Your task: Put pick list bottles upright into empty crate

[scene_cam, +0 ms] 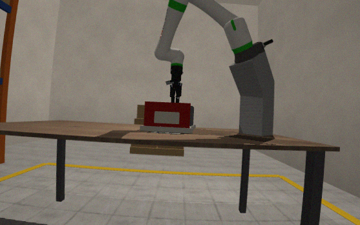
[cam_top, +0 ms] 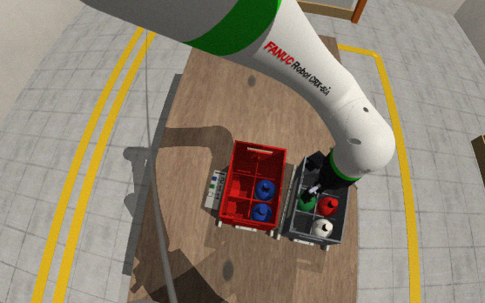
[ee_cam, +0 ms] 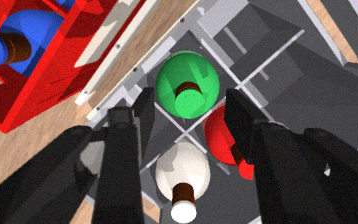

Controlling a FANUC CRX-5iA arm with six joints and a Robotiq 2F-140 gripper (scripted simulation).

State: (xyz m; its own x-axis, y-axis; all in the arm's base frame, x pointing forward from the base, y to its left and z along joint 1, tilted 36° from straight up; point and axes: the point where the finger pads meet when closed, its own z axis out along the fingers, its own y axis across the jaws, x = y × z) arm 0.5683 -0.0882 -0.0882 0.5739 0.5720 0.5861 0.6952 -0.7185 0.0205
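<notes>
My gripper is now 110 mm above the green-label bottle. Also, from my hand: grey crate: 120 mm below, 40 mm to the right; white-label bottle: 110 mm below, 90 mm to the right, 80 mm behind; red-label bottle: 110 mm below, 90 mm to the right, 10 mm ahead.
</notes>
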